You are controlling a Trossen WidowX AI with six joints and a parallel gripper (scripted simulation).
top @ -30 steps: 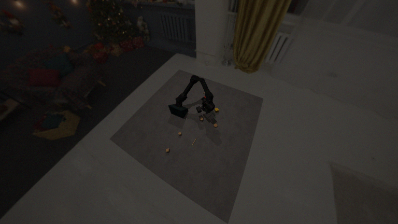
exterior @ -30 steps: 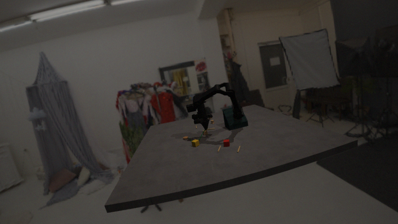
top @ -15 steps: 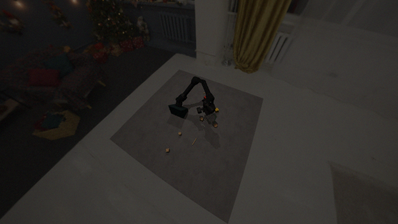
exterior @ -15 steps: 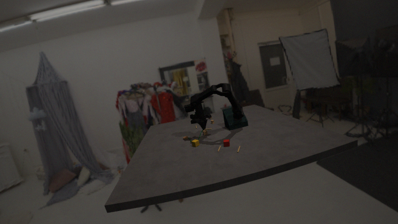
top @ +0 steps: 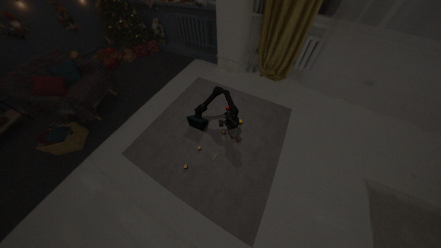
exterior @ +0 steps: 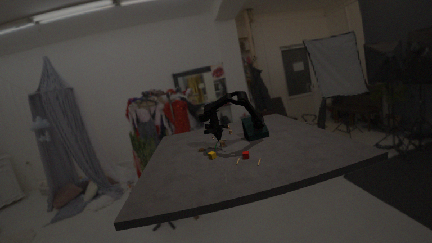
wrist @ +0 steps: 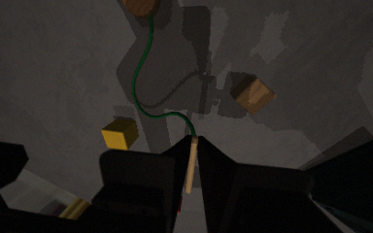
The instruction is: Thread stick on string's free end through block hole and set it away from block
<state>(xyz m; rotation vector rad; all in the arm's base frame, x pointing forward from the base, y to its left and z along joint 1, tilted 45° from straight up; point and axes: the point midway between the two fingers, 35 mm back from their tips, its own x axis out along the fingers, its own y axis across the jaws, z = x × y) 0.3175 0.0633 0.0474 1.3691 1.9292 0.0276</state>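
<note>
The wooden block is 7 cm to the right of my gripper tip, 5 cm below it and 2 cm behind it. The rest, counted from my gripper tip: round wooden button 14 cm ahead, 6 cm to the right, 6 cm below; yellow cube 12 cm to the left, 7 cm ahead, 5 cm below; thin wooden stick 1 cm to the left, 1 cm behind, 1 cm above.
</note>
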